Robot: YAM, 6 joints.
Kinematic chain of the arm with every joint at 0, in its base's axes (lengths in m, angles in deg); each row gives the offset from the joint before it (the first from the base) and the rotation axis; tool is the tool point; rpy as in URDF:
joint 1: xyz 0 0 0.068 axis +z
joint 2: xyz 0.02 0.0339 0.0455 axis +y
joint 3: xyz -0.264 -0.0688 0 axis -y
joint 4: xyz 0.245 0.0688 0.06 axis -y
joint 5: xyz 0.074 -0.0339 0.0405 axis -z
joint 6: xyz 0.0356 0 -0.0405 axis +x
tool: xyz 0 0 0 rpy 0 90 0
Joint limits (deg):
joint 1: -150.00..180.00
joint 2: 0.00..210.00
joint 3: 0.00..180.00
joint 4: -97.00..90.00
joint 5: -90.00..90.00
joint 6: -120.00..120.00
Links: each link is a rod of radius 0.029 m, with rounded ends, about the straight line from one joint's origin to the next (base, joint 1, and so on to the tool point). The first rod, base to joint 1, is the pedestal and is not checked.
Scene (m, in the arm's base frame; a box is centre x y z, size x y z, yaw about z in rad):
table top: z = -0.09
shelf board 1: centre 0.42 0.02 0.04 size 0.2 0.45 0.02 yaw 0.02
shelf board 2: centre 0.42 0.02 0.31 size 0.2 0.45 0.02 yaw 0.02
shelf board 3: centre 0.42 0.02 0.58 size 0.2 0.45 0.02 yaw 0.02
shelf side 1: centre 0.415 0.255 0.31 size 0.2 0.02 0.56 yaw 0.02
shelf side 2: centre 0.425 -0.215 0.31 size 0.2 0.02 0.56 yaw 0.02
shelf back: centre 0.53 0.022 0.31 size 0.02 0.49 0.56 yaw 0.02
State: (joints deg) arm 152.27 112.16 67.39 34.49 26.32 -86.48
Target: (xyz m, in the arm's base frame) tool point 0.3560 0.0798 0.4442
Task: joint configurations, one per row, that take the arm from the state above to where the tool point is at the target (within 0.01 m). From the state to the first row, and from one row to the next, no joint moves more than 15 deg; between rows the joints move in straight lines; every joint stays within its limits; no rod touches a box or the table.
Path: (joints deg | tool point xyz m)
1: 138.52 101.13 70.48 37.49 24.87 -90.34 | -0.3031 0.2880 0.3119
2: 124.77 90.10 73.58 40.49 23.41 -94.20 | -0.1993 0.3119 0.4087
3: 111.02 79.07 76.67 43.50 21.96 -98.06 | -0.0944 0.2828 0.4927
4: 97.26 68.04 79.76 46.50 20.50 -101.92 | -0.0136 0.2054 0.5581
5: 83.72 71.81 79.93 45.25 23.27 -99.34 | 0.0397 0.2324 0.5439
6: 70.18 75.58 80.09 43.99 26.04 -96.77 | 0.1042 0.2431 0.5276
7: 56.64 79.35 80.26 42.74 28.81 -94.20 | 0.1745 0.2339 0.5094
8: 43.09 83.12 80.43 41.48 31.58 -91.63 | 0.2444 0.2031 0.4894
9: 29.55 86.89 80.59 40.23 34.35 -89.05 | 0.3070 0.1510 0.4676
10: 16.01 90.66 80.76 38.98 37.11 -86.48 | 0.3560 0.0798 0.4442

